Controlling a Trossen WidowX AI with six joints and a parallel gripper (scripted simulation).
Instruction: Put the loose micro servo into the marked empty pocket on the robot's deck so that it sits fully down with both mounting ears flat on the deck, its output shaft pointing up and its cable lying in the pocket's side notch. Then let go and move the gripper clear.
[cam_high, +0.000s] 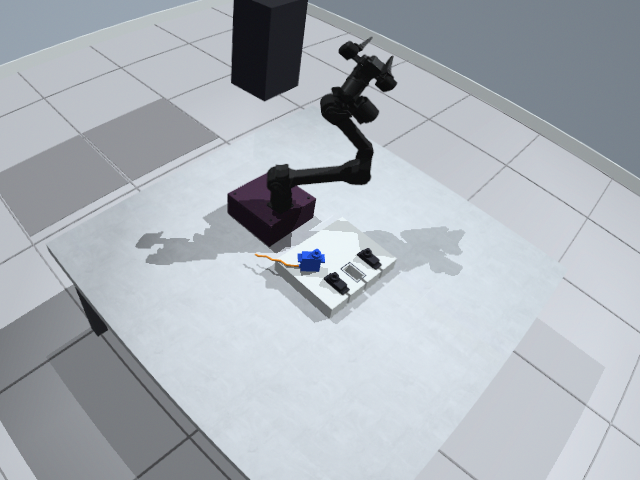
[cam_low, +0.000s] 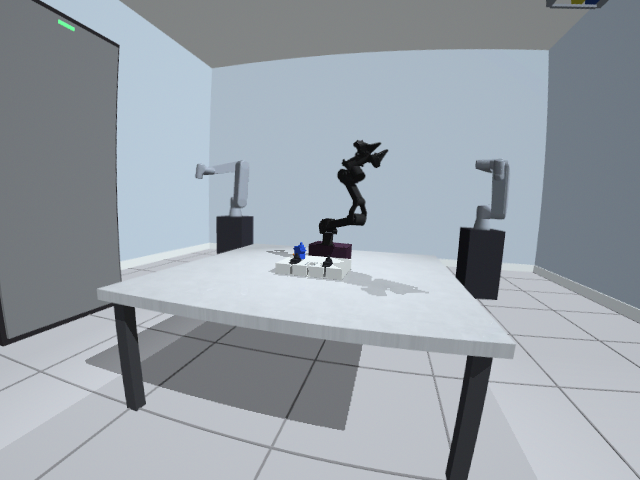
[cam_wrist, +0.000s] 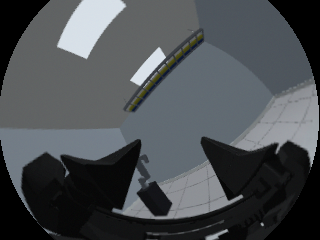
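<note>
My gripper tip is now 59 cm above the white deck, 29 cm to the left of it and 13 cm short of it.
</note>
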